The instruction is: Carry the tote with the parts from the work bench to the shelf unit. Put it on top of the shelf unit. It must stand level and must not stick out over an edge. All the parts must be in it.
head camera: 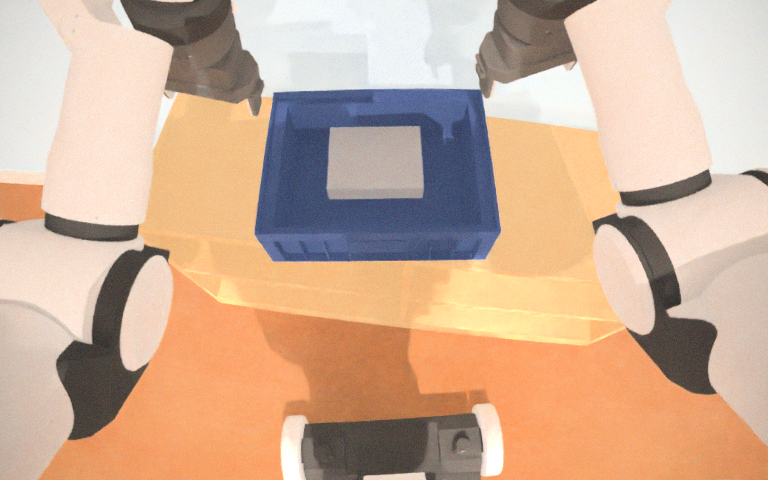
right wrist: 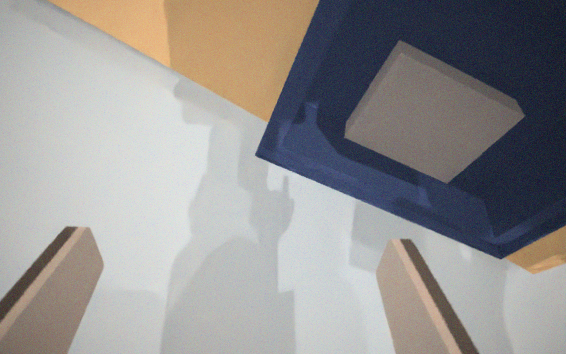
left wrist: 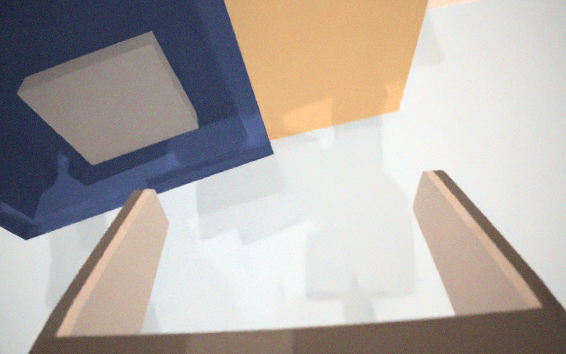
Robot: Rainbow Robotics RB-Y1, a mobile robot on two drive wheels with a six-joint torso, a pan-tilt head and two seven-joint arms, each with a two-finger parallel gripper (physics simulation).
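Places are measured from the robot's base along level axes (x ahead, y left, z up), in metres.
Where they show: left gripper, between the fingertips: (head camera: 214,100) (left wrist: 288,198); right gripper, between the fingertips: (head camera: 526,77) (right wrist: 243,252); robot's base, origin of its link: (head camera: 391,445).
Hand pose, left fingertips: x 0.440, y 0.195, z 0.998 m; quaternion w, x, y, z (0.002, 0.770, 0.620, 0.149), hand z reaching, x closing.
Things, the pixels of their centre, and the offset from my left fingertips. Level surfaces: height alone.
- blue tote, middle of its body: (right wrist: 453,101) (left wrist: 85,88) (head camera: 377,176) dx +0.066, dy -0.198, dz -0.314 m
- grey block-shaped part, middle of its body: (right wrist: 443,99) (left wrist: 102,84) (head camera: 375,177) dx +0.084, dy -0.193, dz -0.350 m
- orange floor, height of its surface: dz -0.997 m
The blue tote (head camera: 378,247) (left wrist: 220,156) (right wrist: 350,182) rests on the light wooden top of the shelf unit (head camera: 198,169) (left wrist: 330,60) (right wrist: 220,55) and looks level. Its near side lies close to the unit's front edge and its far side close to the back edge; I cannot tell whether it sticks out. A grey block-shaped part (head camera: 375,158) (left wrist: 115,105) (right wrist: 435,115) lies flat inside. My left gripper (head camera: 212,101) (left wrist: 288,198) is open and empty, beyond the tote's far left corner. My right gripper (head camera: 528,80) (right wrist: 243,252) is open and empty, beyond the far right corner. Both are apart from the tote.
The orange floor (head camera: 362,362) lies in front of the shelf unit, with my wheeled base (head camera: 390,444) at the bottom of the head view. A pale surface (head camera: 396,56) (left wrist: 350,200) (right wrist: 100,175) shows behind the unit. The work bench does not show in the head view.
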